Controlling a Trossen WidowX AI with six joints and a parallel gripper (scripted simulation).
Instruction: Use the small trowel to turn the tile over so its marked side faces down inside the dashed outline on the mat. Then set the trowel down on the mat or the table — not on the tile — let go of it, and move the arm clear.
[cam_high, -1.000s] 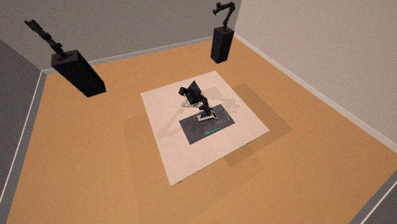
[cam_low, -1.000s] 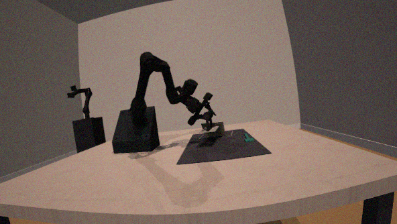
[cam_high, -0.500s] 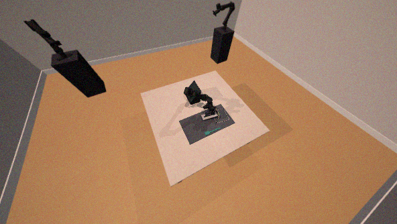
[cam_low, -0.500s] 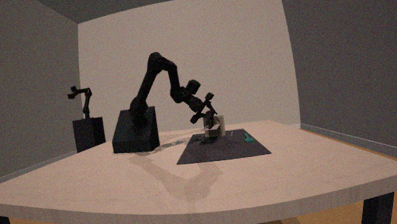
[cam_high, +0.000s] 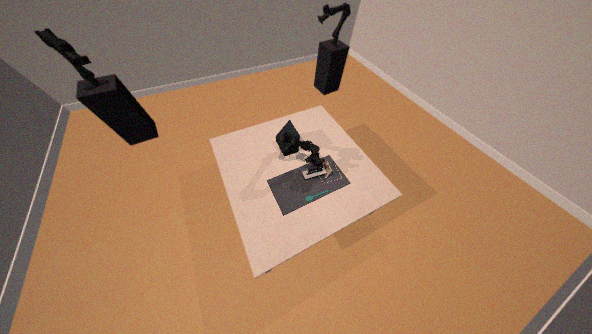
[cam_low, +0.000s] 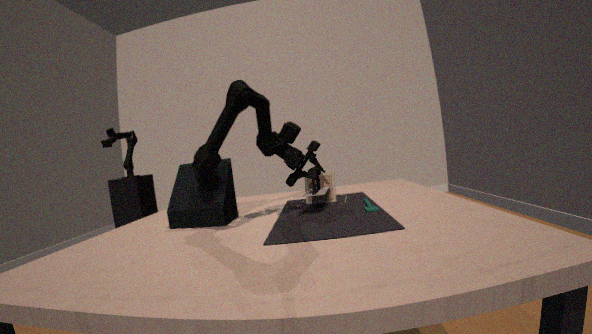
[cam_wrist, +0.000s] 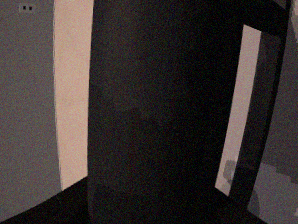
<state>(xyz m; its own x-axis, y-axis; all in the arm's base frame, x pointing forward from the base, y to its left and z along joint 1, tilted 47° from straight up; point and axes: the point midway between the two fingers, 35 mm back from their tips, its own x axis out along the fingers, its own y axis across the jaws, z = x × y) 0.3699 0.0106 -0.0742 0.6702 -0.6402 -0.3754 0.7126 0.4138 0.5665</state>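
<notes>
Now: gripper tip 130 mm above the dark mat and 80 mm to the left of it. Round my gripper tip: white tile 100 mm to the left, 60 mm below; then teal trowel 140 mm ahead, 120 mm to the right, 110 mm below.
</notes>
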